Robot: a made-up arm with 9 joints. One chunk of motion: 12 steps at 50 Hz.
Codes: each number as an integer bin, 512 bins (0 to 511) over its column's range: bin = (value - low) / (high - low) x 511, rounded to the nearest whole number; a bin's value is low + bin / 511 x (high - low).
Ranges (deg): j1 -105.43..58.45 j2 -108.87..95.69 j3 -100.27..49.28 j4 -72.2..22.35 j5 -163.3..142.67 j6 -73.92..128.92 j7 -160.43..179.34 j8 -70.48..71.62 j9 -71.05..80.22
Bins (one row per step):
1: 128 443 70 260 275 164 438 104 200
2: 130 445 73 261 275 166 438 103 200
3: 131 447 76 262 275 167 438 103 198
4: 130 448 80 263 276 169 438 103 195
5: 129 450 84 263 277 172 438 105 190
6: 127 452 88 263 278 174 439 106 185
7: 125 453 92 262 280 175 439 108 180
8: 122 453 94 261 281 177 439 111 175
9: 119 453 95 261 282 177 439 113 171
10: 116 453 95 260 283 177 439 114 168
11: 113 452 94 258 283 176 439 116 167
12: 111 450 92 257 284 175 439 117 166
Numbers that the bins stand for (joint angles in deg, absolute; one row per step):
1: -64.38 68.47 -79.78 -24.09 1.36 -8.82 130.80 -41.56 -11.84
2: -63.74 69.27 -78.91 -23.91 1.36 -8.03 130.80 -41.84 -11.84
3: -63.42 70.07 -78.03 -23.72 1.36 -7.63 130.80 -41.84 -12.44
4: -63.74 70.47 -76.86 -23.54 1.96 -6.84 130.80 -41.84 -13.32
5: -64.06 71.27 -75.69 -23.54 2.56 -5.65 130.80 -41.28 -14.80
6: -64.70 72.07 -74.52 -23.54 3.16 -4.85 131.47 -41.00 -16.28
7: -65.34 72.47 -73.35 -23.72 4.35 -4.45 131.47 -40.45 -17.77
8: -66.30 72.47 -72.76 -23.91 4.95 -3.66 131.47 -39.61 -19.25
9: -67.27 72.47 -72.47 -23.91 5.55 -3.66 131.47 -39.06 -20.43
10: -68.23 72.47 -72.47 -24.09 6.15 -3.66 131.47 -38.78 -21.32
11: -69.19 72.07 -72.76 -24.46 6.15 -4.06 131.47 -38.22 -21.61
12: -69.83 71.27 -73.35 -24.65 6.75 -4.45 131.47 -37.94 -21.91

